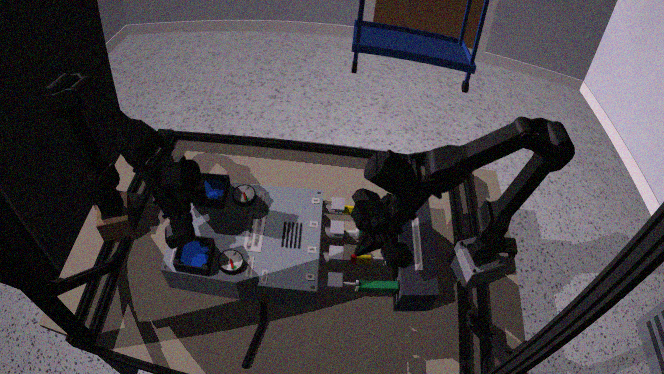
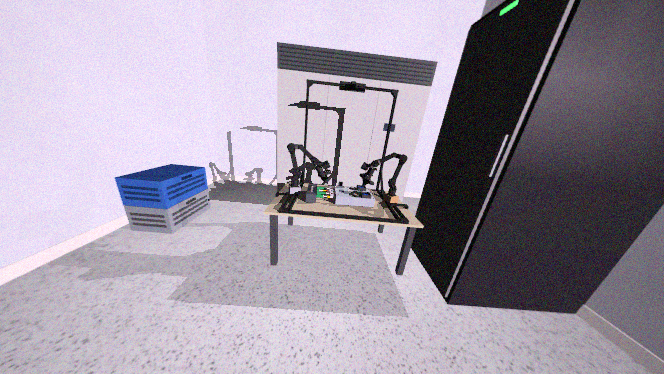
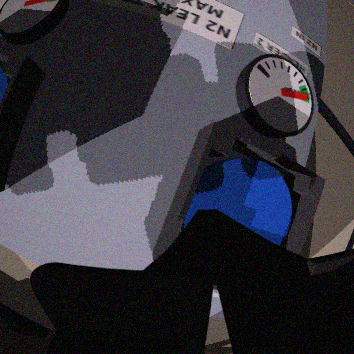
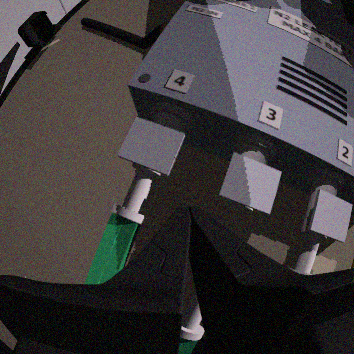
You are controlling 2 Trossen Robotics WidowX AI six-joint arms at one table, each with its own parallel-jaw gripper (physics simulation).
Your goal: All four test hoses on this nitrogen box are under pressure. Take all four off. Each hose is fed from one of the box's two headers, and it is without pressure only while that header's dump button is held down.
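Places are measured from the left arm's base along level axes (x back, y right, z up), in metres.
Pixels of known places: left gripper, fingertip midpoint: (image 2: 362, 186) (image 3: 206, 218); right gripper, fingertip midpoint: (image 1: 356, 254) (image 2: 327, 183) (image 4: 186, 216); left arm's base at its link origin: (image 1: 111, 208) (image 2: 391, 194); right arm's base at its link origin: (image 1: 481, 253) (image 2: 294, 185).
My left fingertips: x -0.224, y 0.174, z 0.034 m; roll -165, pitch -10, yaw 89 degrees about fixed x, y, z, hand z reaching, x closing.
Ahead of a thing's pixels: the offset from my left fingertips to its top centre. "*": to the spot under its first point.
The grey nitrogen box (image 1: 293, 267) (image 2: 354, 200) (image 4: 225, 67) lies on the table. It has two blue dump buttons and two gauges on its left. Four grey coupler blocks on its right carry hoses: yellow {* dx -0.375, dy -0.023, dz -0.053 m} (image 1: 349, 208), white-green {* dx -0.362, dy +0.051, dz -0.052 m} (image 1: 356, 233), red-yellow {* dx -0.352, dy +0.117, dz -0.053 m} (image 1: 363, 257) and green {dx -0.363, dy +0.201, dz -0.054 m} (image 1: 379, 285) (image 4: 110, 246). My left gripper (image 1: 179, 243) (image 2: 367, 179) (image 3: 206, 218) is shut, its tip at the edge of the near blue button {dx +0.008, dy +0.030, dz -0.022 m} (image 1: 195, 254) (image 3: 260, 200). That button's gauge {* dx -0.071, dy +0.067, dz -0.022 m} (image 1: 231, 261) (image 3: 279, 95) shows a red needle by the green mark. My right gripper (image 1: 361, 246) (image 2: 325, 171) (image 4: 186, 216) is shut and empty over the port 3 hose, in front of block 3 {* dx -0.297, dy +0.093, dz -0.041 m} (image 4: 251, 182).
The far blue button {dx -0.065, dy -0.146, dz -0.022 m} (image 1: 215, 189) and its gauge {dx -0.143, dy -0.104, dz -0.022 m} (image 1: 244, 194) lie behind. A dark grey block {* dx -0.427, dy +0.237, dz -0.038 m} (image 1: 417, 286) sits right of the hoses. A black tube {* dx -0.076, dy +0.212, dz -0.104 m} (image 1: 256, 334) runs off the box's front. A blue cart (image 1: 412, 44), a blue crate (image 2: 175, 182) and a black cabinet (image 2: 479, 148) stand around the table.
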